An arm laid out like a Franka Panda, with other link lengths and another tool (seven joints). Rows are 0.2 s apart.
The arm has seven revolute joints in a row. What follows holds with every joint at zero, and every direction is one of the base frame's. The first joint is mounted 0.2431 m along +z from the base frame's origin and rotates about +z. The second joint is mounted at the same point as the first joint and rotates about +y. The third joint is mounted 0.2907 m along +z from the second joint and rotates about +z. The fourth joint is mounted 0.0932 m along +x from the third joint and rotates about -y. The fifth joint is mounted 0.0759 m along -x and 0.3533 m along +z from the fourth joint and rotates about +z. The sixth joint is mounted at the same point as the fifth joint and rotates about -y. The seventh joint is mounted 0.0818 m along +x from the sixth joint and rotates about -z. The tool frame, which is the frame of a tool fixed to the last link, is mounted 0.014 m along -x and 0.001 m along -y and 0.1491 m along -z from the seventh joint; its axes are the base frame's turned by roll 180, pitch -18.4 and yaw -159.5 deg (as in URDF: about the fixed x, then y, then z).
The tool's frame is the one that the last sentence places.
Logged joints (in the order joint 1, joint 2, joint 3, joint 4, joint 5, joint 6, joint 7), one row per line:
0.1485, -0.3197, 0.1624, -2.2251, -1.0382, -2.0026, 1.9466
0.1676, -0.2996, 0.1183, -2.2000, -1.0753, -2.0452, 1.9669
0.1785, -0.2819, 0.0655, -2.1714, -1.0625, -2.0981, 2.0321
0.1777, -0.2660, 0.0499, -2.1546, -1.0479, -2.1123, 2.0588
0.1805, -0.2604, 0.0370, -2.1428, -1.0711, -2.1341, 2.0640
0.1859, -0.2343, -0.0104, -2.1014, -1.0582, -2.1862, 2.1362
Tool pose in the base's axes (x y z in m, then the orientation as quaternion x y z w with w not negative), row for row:
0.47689, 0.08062, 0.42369, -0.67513, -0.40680, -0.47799, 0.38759
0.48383, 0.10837, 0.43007, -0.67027, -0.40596, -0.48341, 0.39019
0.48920, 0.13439, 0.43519, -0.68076, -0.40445, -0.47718, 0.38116
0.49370, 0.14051, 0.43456, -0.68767, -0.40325, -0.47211, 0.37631
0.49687, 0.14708, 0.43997, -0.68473, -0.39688, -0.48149, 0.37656
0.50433, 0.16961, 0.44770, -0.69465, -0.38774, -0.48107, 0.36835
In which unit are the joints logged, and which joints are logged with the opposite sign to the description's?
The joints are logged in radians. Opposite sign: joint 3, joint 5, joint 6.
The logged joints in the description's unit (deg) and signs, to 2 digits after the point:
8.51, -18.32, -9.30, -127.49, 59.48, 114.74, 111.53
9.60, -17.17, -6.78, -126.05, 61.61, 117.18, 112.70
10.23, -16.15, -3.75, -124.41, 60.88, 120.21, 116.43
10.18, -15.24, -2.86, -123.45, 60.04, 121.03, 117.96
10.34, -14.92, -2.12, -122.77, 61.37, 122.27, 118.26
10.65, -13.42, 0.60, -120.40, 60.63, 125.26, 122.40

